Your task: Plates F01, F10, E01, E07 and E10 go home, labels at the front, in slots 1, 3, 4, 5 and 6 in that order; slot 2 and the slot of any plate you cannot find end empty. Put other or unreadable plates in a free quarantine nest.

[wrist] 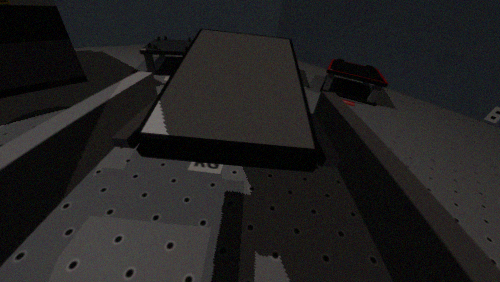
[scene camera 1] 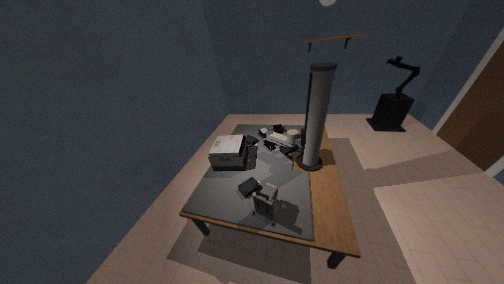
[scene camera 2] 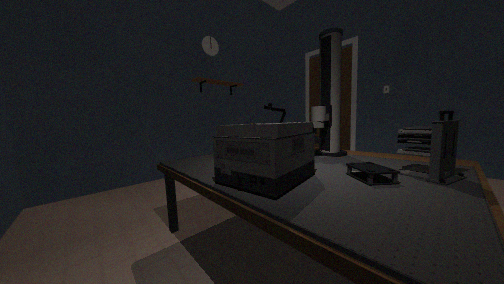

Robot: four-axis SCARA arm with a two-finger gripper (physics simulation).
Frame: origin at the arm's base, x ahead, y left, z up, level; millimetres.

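Seen in the pictures: gripper, fingertip midpoint: (wrist: 237, 96); arm's base at its link origin: (scene camera 1: 308, 162) (scene camera 2: 329, 153).
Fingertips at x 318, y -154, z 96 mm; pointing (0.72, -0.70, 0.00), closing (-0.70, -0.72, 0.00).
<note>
Pixels of each thing's top centre, then the offset from my fingertips to it. "*": a spot on its surface instead.
- plate at its top centre: (wrist: 242, 41) dy -11, dx +12, dz +30 mm
- label at a spot on its surface: (wrist: 206, 166) * dy +9, dx +30, dz -83 mm
- low dark nest at its top centre: (scene camera 2: 370, 165) (scene camera 1: 248, 184) dy +572, dx +207, dz -27 mm
- boxy instrument at its top centre: (scene camera 2: 265, 123) (scene camera 1: 227, 143) dy +249, dx +499, dz +164 mm
- red-edged nest at its top centre: (wrist: 356, 66) (scene camera 1: 278, 127) dy -416, dx +54, dz -27 mm
My gripper (wrist: 237, 96) is shut on a plate (wrist: 235, 90) with a pale flat top and dark sides, held level above the perforated deck. No code on this plate shows. A label (wrist: 206, 166), partly covered by the plate, lies on the deck below. The gripper is too small and dark to make out in scene camera 1. An upright grey rack (scene camera 1: 264, 204) (scene camera 2: 444, 150) stands near the table's end; several thin plates or shelves (scene camera 2: 415, 140) are stacked at its side, with codes unreadable. A low dark nest (scene camera 1: 249, 186) (scene camera 2: 372, 168) stands beside the rack.
A boxy instrument (scene camera 1: 229, 150) (scene camera 2: 265, 155) (wrist: 30, 55) stands at the table's edge. A red-edged nest (scene camera 1: 278, 128) (wrist: 357, 71) and a dark nest (wrist: 167, 46) lie beyond the held plate. The arm's tall column (scene camera 1: 320, 115) (scene camera 2: 336, 95) rises from the table.
</note>
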